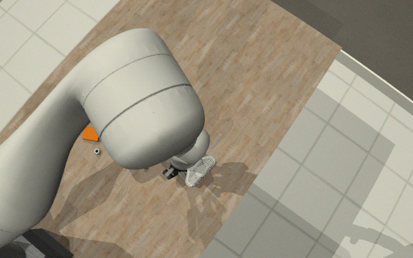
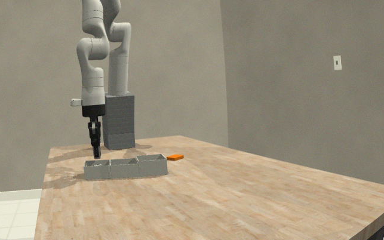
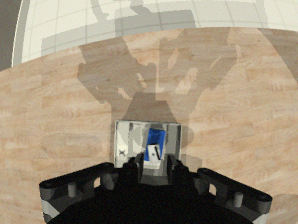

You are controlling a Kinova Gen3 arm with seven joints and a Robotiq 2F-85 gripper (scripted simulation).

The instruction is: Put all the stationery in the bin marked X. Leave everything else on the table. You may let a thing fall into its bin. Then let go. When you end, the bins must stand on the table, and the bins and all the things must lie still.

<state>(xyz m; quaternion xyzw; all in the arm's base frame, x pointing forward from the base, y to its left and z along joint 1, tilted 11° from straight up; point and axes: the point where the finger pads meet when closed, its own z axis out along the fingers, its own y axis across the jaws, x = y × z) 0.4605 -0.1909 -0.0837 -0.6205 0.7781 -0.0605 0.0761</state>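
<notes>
My gripper is now 60 mm above the blue flat thing. Also, from my hand: orange stick: 50 mm behind, 110 mm to the left, 70 mm below; flat orange block: 80 mm behind, 300 mm to the left, 70 mm below; black ring-like part: 110 mm behind, 250 mm to the left, 70 mm below.
</notes>
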